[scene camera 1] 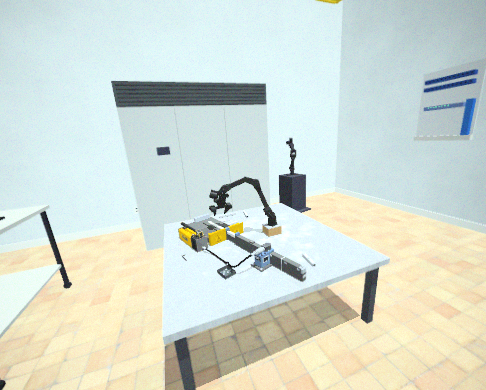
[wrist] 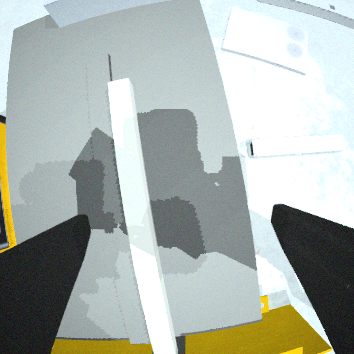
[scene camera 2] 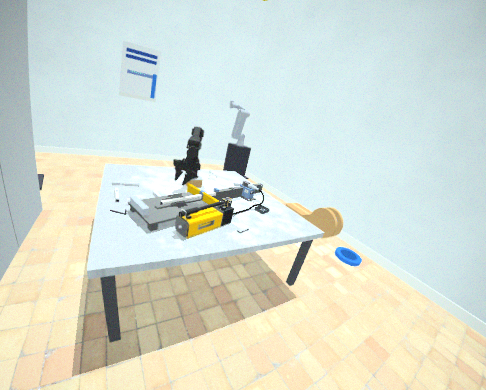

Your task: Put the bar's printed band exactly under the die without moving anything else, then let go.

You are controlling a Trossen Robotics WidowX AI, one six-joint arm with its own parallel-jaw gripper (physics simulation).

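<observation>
A long white bar lies on the grey platform and runs toward the yellow plate. Its printed band cannot be made out. A blue press-like unit sits by the grey rail; the die cannot be told apart. My gripper is open and empty, pointing down above the platform. In the wrist view the bar passes between the fingers, nearer the left one, with the fingertips above it.
A yellow motor unit stands beside the platform. A black box with a cable lies near the blue unit. A white plate with grey circles and a short white strip lie right of the platform in the wrist view.
</observation>
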